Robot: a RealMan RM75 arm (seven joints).
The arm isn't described. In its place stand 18 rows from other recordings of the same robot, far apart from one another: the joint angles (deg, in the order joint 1, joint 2, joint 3, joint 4, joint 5, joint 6, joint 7), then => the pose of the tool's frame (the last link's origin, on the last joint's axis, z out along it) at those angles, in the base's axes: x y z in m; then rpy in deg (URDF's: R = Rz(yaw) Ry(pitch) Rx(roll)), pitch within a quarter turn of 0, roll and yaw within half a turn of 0.
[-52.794, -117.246, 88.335, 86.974, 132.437, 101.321, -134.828] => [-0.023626, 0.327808, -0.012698, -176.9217, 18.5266, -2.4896]
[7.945, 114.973, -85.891, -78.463, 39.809, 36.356, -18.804] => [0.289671, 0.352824, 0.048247, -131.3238, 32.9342, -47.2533]
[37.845, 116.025, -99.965, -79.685, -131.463, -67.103, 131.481] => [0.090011, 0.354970, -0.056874, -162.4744, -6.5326, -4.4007]
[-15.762, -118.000, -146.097, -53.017, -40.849, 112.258, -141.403] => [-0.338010, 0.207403, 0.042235, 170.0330, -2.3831, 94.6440]
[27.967, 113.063, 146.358, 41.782, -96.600, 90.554, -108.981] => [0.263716, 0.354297, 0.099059, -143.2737, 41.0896, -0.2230]
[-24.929, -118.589, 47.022, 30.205, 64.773, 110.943, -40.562] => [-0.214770, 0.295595, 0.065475, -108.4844, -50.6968, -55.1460]
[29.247, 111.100, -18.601, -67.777, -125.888, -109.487, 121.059] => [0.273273, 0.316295, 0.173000, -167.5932, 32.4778, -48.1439]
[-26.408, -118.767, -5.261, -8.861, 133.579, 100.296, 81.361] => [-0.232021, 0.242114, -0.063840, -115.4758, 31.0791, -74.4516]
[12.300, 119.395, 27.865, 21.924, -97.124, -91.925, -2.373] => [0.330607, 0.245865, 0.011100, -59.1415, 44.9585, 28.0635]
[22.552, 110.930, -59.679, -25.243, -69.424, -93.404, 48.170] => [0.273385, 0.310105, 0.045209, -141.2949, 45.8904, 11.1330]
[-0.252, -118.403, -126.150, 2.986, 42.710, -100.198, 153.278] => [-0.381003, 0.134599, 0.009201, -93.0524, -57.7121, -7.6699]
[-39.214, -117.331, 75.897, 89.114, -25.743, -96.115, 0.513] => [-0.134577, 0.370516, 0.050493, -144.5193, -6.8205, 61.3654]
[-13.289, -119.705, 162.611, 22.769, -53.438, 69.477, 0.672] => [-0.292508, 0.229006, -0.106814, -122.5161, -42.4256, 3.5528]
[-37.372, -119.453, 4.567, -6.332, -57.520, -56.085, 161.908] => [-0.275130, 0.326987, -0.113939, -143.3076, -23.5765, 4.9714]
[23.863, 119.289, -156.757, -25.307, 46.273, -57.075, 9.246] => [0.253078, 0.285480, -0.123975, -135.6100, 43.6780, -10.6116]
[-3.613, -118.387, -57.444, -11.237, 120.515, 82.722, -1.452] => [-0.418297, 0.190406, 0.055592, -61.1163, -38.9425, -8.1942]
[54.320, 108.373, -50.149, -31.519, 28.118, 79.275, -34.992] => [0.236620, 0.425718, 0.037629, -156.9624, -0.0016, -65.6844]
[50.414, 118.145, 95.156, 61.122, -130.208, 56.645, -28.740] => [0.066911, 0.431024, -0.041781, -156.5914, 13.9395, -31.0692]
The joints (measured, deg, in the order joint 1, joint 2, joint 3, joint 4, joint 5, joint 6, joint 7), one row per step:
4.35, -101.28, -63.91, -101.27, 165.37, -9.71, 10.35
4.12, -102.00, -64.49, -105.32, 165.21, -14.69, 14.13
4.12, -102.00, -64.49, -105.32, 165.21, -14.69, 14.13
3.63, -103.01, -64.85, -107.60, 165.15, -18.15, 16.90
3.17, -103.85, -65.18, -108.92, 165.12, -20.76, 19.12
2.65, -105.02, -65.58, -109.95, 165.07, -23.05, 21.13
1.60, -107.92, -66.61, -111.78, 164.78, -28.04, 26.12
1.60, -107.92, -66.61, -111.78, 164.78, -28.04, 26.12
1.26, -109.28, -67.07, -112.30, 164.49, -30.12, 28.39
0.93, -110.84, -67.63, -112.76, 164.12, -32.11, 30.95
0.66, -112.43, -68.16, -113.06, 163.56, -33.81, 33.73
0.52, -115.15, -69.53, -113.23, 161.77, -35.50, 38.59
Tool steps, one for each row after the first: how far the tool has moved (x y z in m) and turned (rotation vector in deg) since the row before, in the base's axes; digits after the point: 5 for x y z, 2 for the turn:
0.01572, -0.00113, 0.00218, -0.56, 3.01, -1.52
0.00000, 0.00000, 0.00000, 0.00, 0.00, 0.00
0.01107, -0.00012, -0.00060, -0.50, 2.00, -1.07
0.00659, 0.00029, -0.00086, -0.41, 1.74, -0.63
0.00695, 0.00082, -0.00143, -0.29, 1.18, -0.57
0.01337, 0.00149, -0.00378, -0.74, 2.76, -1.10
0.00000, 0.00000, 0.00000, 0.00, 0.00, 0.00
0.00433, 0.00029, -0.00237, -0.48, 1.10, -0.24
0.00478, 0.00042, -0.00242, -0.44, 1.05, -0.38
0.00461, 0.00026, -0.00285, -0.51, 0.95, -0.52
0.00681, 0.00125, -0.00276, -0.36, 0.54, -0.95

